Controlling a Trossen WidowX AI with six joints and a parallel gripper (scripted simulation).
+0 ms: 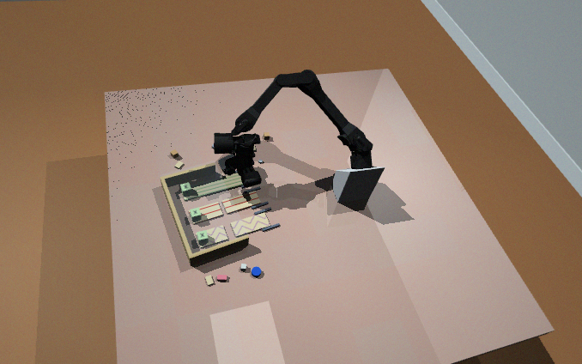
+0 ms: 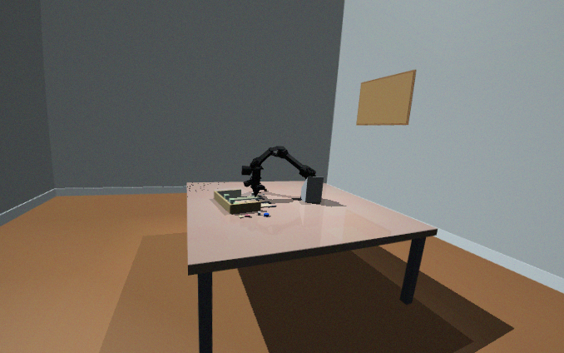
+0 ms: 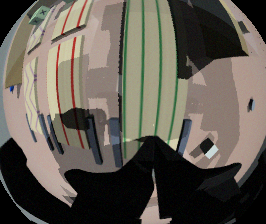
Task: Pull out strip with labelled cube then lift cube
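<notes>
Right now the strip is 90 mm ahead of my gripper tip and 30 mm to the left of it. The rest, counted from my gripper tip: pink block: 100 mm ahead, 380 mm to the left; blue disc: 10 mm behind, 370 mm to the left.
</notes>
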